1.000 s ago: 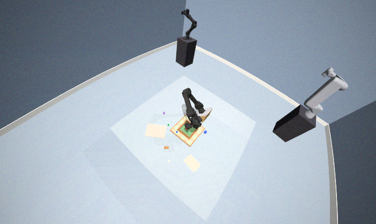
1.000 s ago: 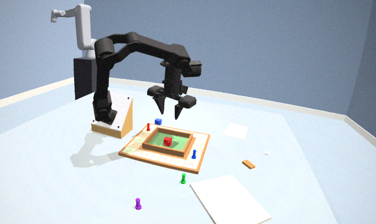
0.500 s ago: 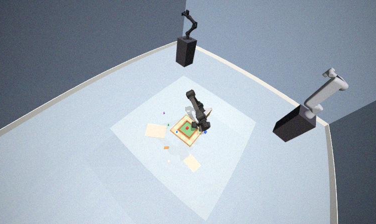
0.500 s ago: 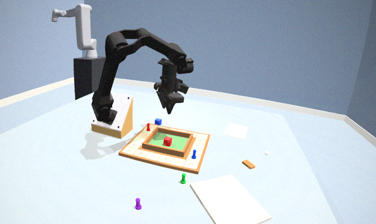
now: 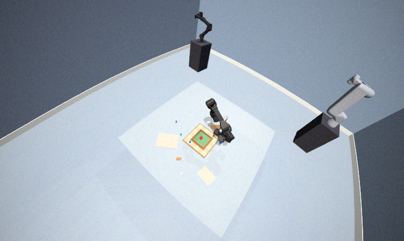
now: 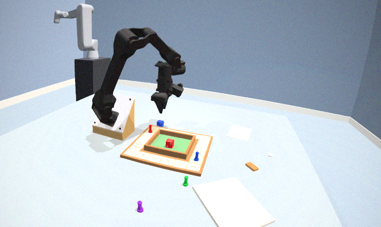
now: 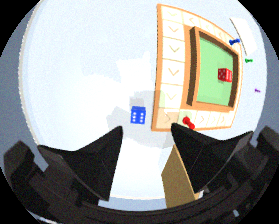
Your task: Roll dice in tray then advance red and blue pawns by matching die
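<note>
The red pawn lies 10 mm behind my gripper tip, 90 mm to the right of it and 50 mm below it. From my gripper tip the other things lie so: green pawn (240 mm ahead, 340 mm to the right, 60 mm below); green tray floor (110 mm ahead, 150 mm to the right, 70 mm below); blue pawn (230 mm ahead, 210 mm to the right, 50 mm below).
</note>
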